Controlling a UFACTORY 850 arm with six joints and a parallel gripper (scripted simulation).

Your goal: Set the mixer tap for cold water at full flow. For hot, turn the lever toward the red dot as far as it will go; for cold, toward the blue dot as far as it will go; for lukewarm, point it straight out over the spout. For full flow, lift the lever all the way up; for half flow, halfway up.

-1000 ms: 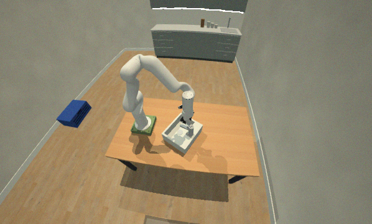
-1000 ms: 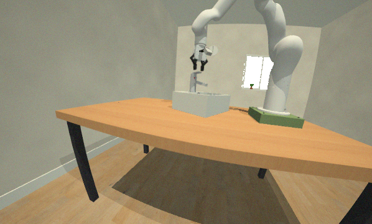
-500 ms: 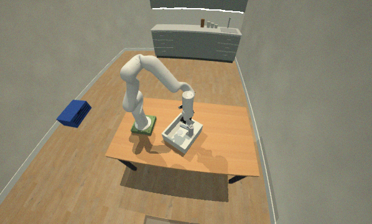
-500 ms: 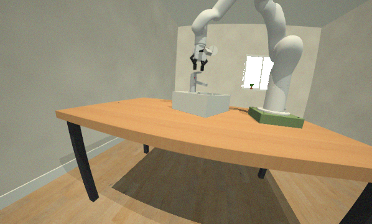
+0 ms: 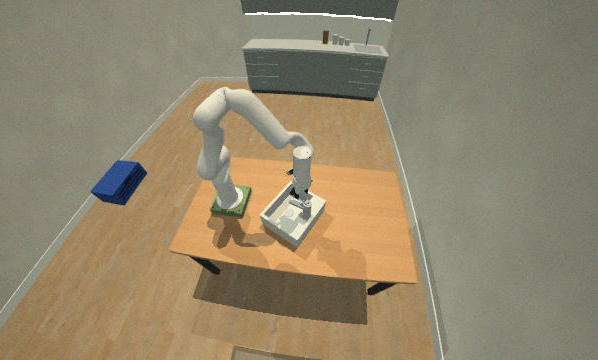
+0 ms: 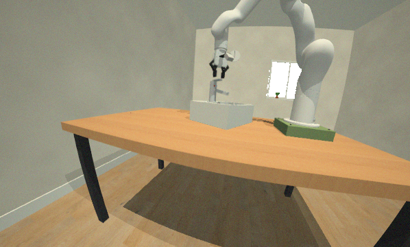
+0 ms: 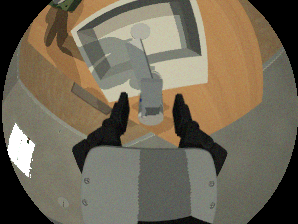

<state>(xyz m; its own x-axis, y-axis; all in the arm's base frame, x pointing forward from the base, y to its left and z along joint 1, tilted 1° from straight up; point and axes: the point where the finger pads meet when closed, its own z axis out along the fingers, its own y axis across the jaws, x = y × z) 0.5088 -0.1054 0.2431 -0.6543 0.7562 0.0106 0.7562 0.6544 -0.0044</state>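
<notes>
Now: the grey lever 3 cm below my hand, 1 cm to the right of it and 1 cm ahead of it. Also, from my hand: white basin: 26 cm below, 6 cm behind, 2 cm to the left.
</notes>
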